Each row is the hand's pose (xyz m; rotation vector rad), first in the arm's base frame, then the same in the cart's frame.
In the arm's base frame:
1: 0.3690 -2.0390 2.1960 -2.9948 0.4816 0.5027
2: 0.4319 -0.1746 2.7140 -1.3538 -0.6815 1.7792
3: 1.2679 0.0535 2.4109 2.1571 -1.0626 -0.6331
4: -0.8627 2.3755 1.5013 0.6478 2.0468 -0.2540
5: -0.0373 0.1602 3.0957 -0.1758 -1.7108 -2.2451
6: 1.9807 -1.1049 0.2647 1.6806 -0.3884 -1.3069
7: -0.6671 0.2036 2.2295 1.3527 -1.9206 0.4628
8: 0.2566 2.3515 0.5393 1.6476 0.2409 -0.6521
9: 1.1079 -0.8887 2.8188 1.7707 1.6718 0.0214
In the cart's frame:
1: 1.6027 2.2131 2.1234 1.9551 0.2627 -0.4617
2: 0.3738 3.2406 1.0360 1.2516 -0.0310 -2.5565
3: 0.8849 3.3686 0.2843 1.2754 -0.2746 0.0098
4: -2.1249 2.4326 -0.6234 -0.7768 1.9029 -0.9403
5: -0.2392 3.4901 1.2359 -0.0862 -2.1481 -0.6671
6: 2.4167 1.4306 -0.3108 0.6043 -0.2097 -0.5827
7: -0.6417 2.5022 1.1319 1.1780 -0.6570 1.3071
8: -1.1628 2.0213 -1.6646 0.3849 0.5368 -0.3440
9: 1.3346 3.3838 1.2209 0.3834 1.8807 -0.6934

